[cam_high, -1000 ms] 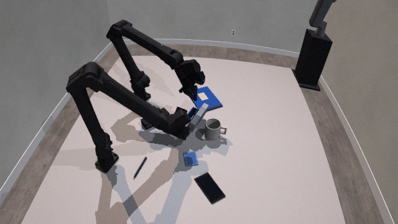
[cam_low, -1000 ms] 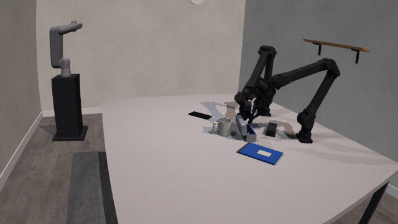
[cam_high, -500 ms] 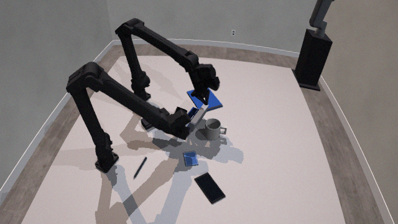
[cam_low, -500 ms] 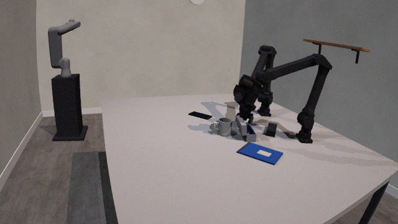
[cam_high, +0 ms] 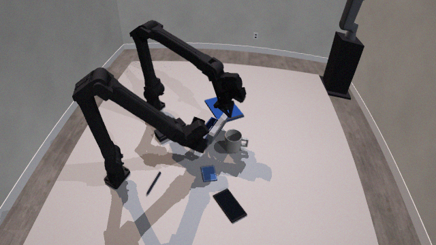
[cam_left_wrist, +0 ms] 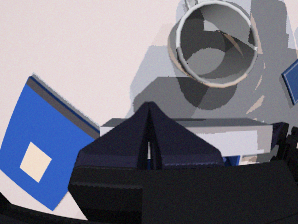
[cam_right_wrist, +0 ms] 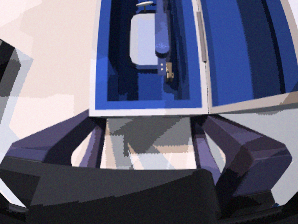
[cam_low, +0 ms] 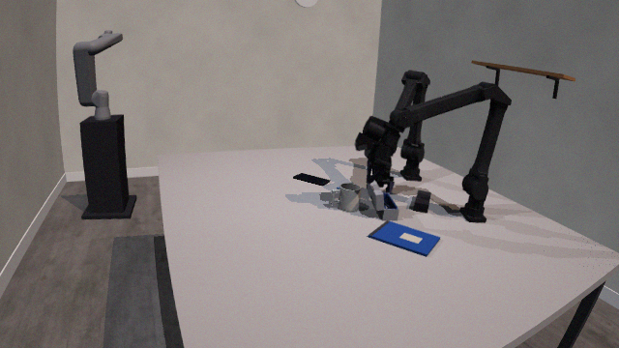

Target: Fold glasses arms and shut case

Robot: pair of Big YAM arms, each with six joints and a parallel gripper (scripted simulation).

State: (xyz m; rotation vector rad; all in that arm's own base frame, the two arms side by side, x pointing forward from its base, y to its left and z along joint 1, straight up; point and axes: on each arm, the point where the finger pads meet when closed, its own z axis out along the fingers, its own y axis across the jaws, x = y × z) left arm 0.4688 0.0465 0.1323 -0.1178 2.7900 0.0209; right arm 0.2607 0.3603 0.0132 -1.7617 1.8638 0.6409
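My left hand is 70 mm past the glasses case, 20 mm to the left of it and 90 mm above it. The rest, counted from my left hand: grey mug 40 mm ahead, 70 mm to the right, 100 mm below; then black box 290 mm behind, 40 mm to the right, 110 mm below; then small blue notepad 40 mm behind, 250 mm to the right, 130 mm below.
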